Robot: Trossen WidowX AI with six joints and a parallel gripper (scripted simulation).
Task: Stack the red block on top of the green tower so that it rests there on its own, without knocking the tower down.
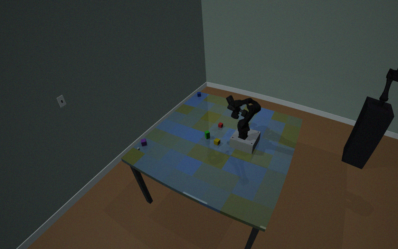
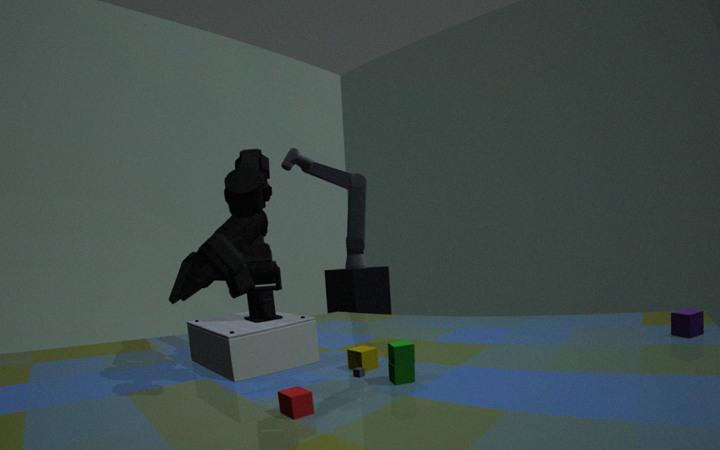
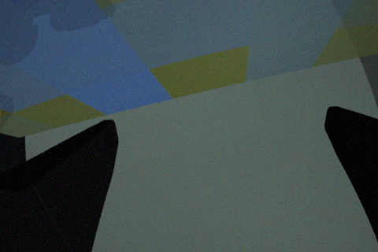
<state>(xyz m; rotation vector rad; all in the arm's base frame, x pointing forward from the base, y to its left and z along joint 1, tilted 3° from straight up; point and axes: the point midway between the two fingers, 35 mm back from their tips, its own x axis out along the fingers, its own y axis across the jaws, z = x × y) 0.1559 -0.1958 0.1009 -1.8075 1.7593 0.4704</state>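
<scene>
Now: gripper tip 140 mm short of the red block, 140 mm above it and 120 mm to the right of it. The rest, counted from my gripper tip: yellow block: 330 mm to the left, 140 mm below, 30 mm ahead; then blue block: 680 mm ahead, 240 mm to the right, 140 mm below; then tiny grey cube: 290 mm to the left, 150 mm below, 70 mm ahead.
</scene>
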